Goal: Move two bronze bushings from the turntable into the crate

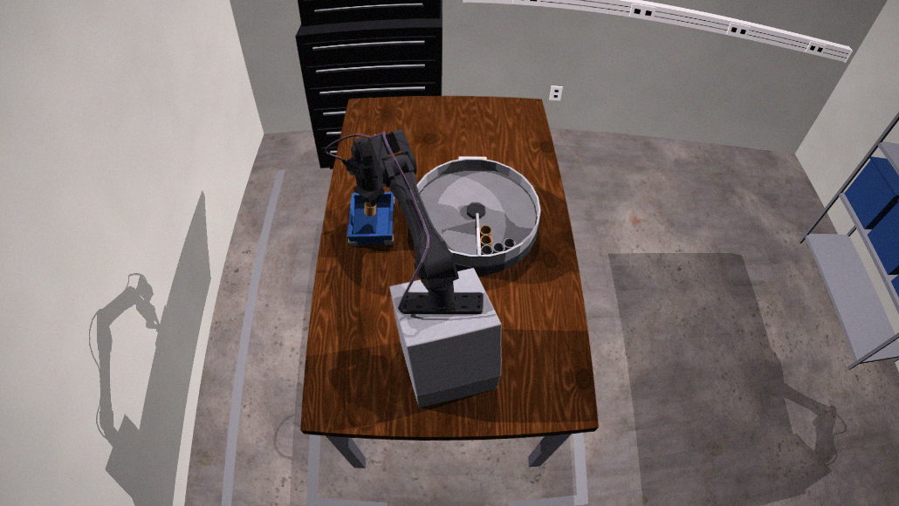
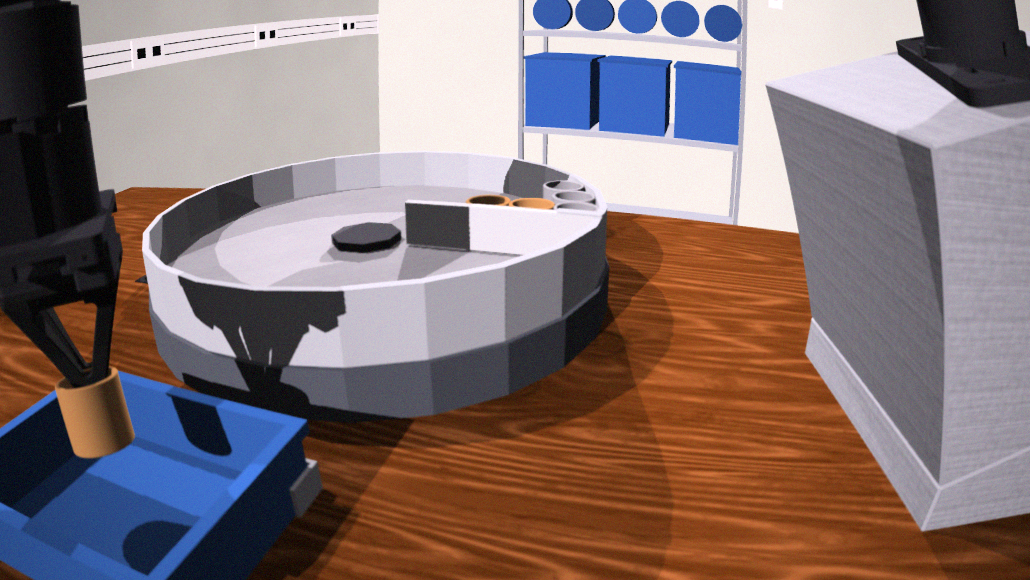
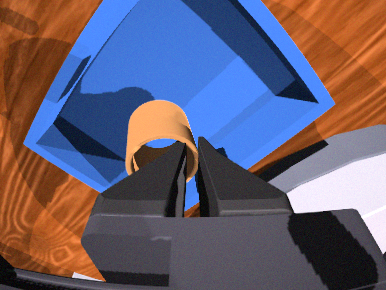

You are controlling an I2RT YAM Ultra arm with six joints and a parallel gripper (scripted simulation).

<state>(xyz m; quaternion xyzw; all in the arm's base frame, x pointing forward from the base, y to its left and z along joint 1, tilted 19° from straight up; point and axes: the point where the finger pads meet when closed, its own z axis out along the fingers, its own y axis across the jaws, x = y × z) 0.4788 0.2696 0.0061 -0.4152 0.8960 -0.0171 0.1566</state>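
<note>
Now: the blue crate 6 cm below my hand, 2 cm behind it and 1 cm to the left of it. The rest, counted from my hand: grey turntable (33 cm to the right, 3 cm below, 3 cm ahead).
</note>
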